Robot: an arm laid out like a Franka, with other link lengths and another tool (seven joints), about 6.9 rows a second.
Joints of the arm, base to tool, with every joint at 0 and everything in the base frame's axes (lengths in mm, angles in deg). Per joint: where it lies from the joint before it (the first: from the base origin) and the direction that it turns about. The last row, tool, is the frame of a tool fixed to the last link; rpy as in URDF.
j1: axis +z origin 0 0 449.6
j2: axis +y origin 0 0 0
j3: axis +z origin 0 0 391.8
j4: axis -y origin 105.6 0 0
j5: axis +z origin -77.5 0 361
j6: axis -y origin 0 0 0
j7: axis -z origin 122.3 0 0
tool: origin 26 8 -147.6 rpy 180 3.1 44.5
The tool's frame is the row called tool.
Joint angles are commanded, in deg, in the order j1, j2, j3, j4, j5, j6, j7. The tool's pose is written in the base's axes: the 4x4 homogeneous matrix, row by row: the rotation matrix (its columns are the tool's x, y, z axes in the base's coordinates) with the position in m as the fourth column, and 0 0 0 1 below. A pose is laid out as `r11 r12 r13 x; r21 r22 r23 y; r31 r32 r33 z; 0 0 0 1`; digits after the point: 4 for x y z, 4 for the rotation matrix.
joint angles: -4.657, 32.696, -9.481, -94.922, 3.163, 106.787, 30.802
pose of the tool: 0.9172 -0.0303 -0.3973 0.7015; -0.0125 -0.9988 0.0473 -0.1652; -0.3983 -0.0384 -0.9165 0.3772; 0 0 0 1
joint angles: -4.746, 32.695, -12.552, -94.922, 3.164, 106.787, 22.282
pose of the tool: 0.9155 0.0624 -0.3975 0.6946; 0.0815 -0.9962 0.0314 -0.1962; -0.3940 -0.0611 -0.9171 0.3803; 0 0 0 1
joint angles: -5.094, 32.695, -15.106, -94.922, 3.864, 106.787, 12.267
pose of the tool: 0.9026 0.1749 -0.3934 0.6872; 0.2021 -0.9790 0.0285 -0.2223; -0.3801 -0.1052 -0.9189 0.3834; 0 0 0 1
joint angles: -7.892, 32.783, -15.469, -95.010, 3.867, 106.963, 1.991
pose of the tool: 0.8754 0.2858 -0.3898 0.6752; 0.3250 -0.9450 0.0368 -0.2548; -0.3578 -0.1589 -0.9202 0.3823; 0 0 0 1
